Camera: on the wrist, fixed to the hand. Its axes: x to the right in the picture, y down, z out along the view.
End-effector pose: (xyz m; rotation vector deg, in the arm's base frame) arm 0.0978 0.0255 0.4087 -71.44 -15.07 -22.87
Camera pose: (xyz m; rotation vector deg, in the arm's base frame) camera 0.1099 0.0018 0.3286 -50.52 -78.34 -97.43
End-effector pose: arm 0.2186 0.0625 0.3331 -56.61 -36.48 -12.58
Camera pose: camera 0.2534 0.0591 0.2563 -19.24 -81.95 -91.74
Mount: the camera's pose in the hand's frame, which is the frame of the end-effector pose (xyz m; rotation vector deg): -0.0180 0.0681 -0.0465 -4.07 -6.76 -92.34
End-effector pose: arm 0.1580 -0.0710 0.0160 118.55 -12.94 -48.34
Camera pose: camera 0.1839 -0.0739 0.0963 104.25 89.97 -101.77
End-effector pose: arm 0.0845 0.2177 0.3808 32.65 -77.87 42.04
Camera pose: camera 0.0629 0.2945 0.3531 78.07 -36.16 -38.20
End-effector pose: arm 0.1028 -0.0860 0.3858 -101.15 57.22 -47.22
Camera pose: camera 0.0365 -0.1051 0.3372 -140.90 -43.04 -87.83
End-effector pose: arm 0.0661 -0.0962 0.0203 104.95 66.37 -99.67
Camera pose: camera 0.1494 -0.1082 0.0271 -17.52 -116.99 88.65
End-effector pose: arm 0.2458 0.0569 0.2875 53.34 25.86 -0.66
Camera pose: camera 0.2260 0.1308 0.3231 16.30 55.82 -85.17
